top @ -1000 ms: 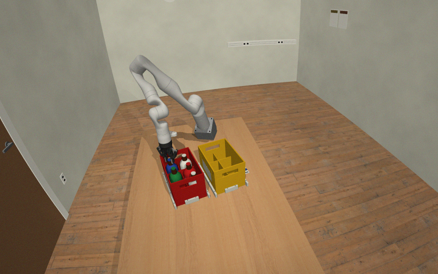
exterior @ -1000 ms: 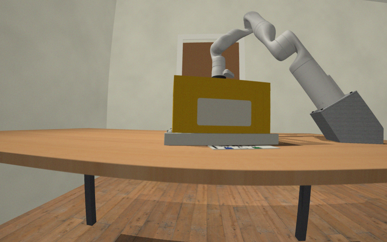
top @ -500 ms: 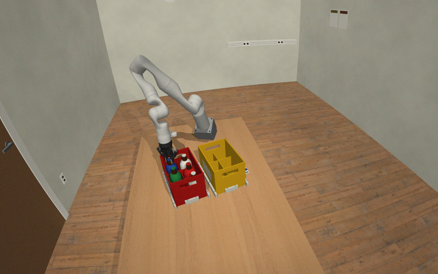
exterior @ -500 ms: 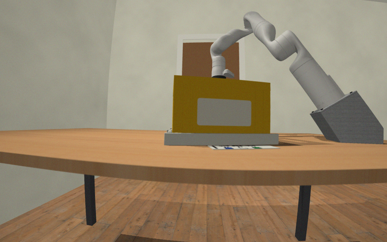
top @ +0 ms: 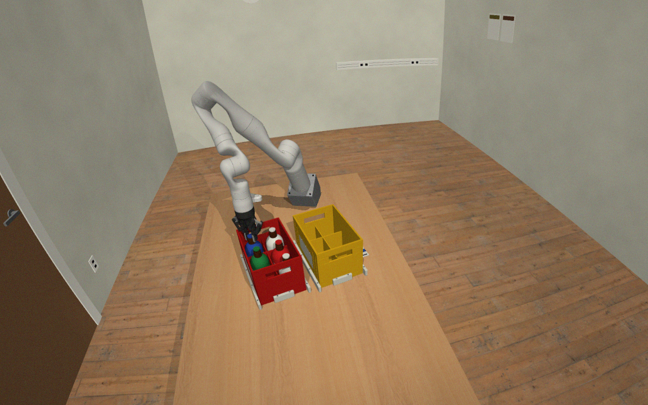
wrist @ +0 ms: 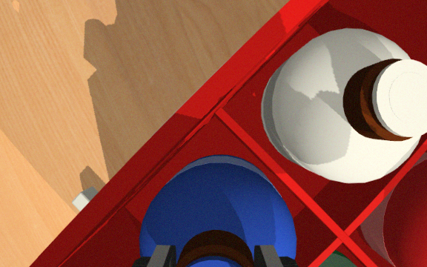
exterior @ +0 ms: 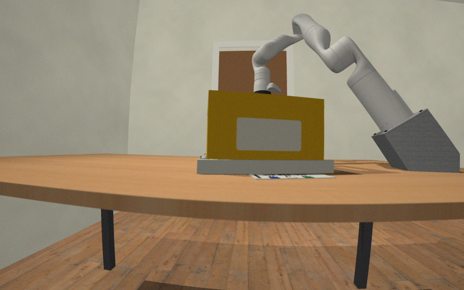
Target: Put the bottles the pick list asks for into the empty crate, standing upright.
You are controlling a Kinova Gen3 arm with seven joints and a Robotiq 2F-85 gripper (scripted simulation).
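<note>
My hand is 7 cm above the blue bottle. From my hand the other things lie so: red bottle 8 cm ahead, 10 cm to the left, 7 cm below; then red crate 8 cm ahead, 6 cm to the left, 7 cm below; then green bottle 9 cm ahead, 1 cm to the left, 7 cm below.
</note>
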